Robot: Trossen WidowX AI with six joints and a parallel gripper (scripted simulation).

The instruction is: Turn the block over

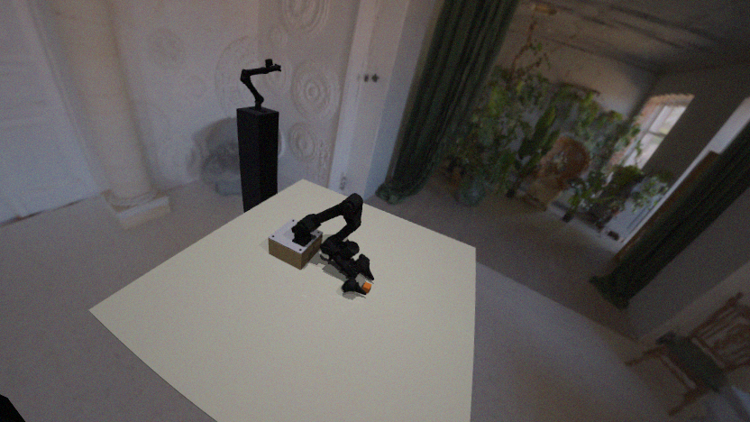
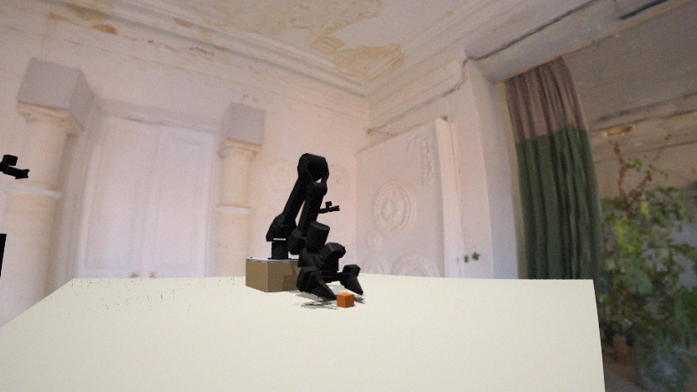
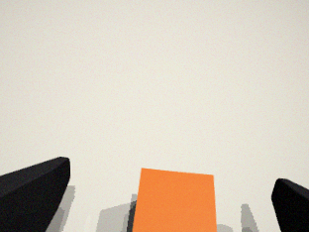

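Now: the block 20 mm behind my gripper tip and 10 mm below it.
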